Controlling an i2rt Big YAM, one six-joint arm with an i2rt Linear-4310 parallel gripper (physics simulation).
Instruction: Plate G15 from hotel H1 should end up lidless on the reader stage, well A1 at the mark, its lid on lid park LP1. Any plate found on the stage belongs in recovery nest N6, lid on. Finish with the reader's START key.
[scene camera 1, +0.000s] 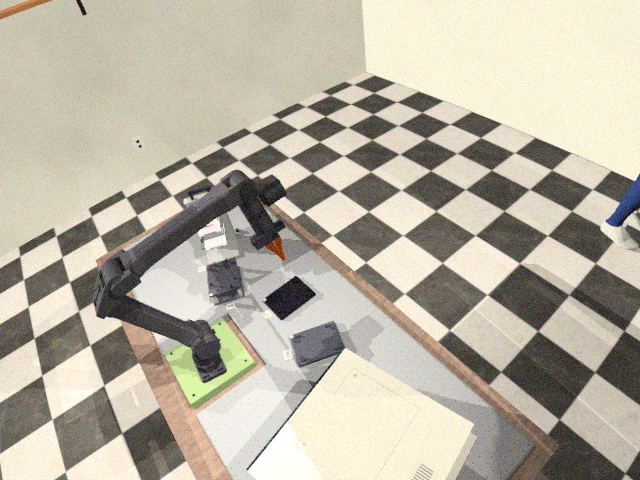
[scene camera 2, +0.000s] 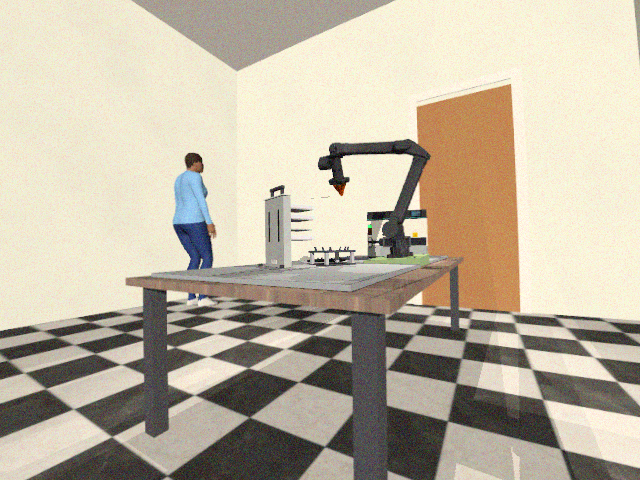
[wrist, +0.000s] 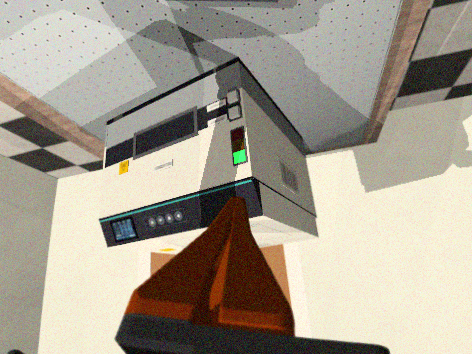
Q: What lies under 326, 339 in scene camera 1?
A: A dark nest.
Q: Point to my gripper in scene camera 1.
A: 284, 259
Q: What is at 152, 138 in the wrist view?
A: A stage opening.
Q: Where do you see my gripper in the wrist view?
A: At 238, 205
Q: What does my gripper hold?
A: Nothing.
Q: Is my gripper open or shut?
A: Shut.
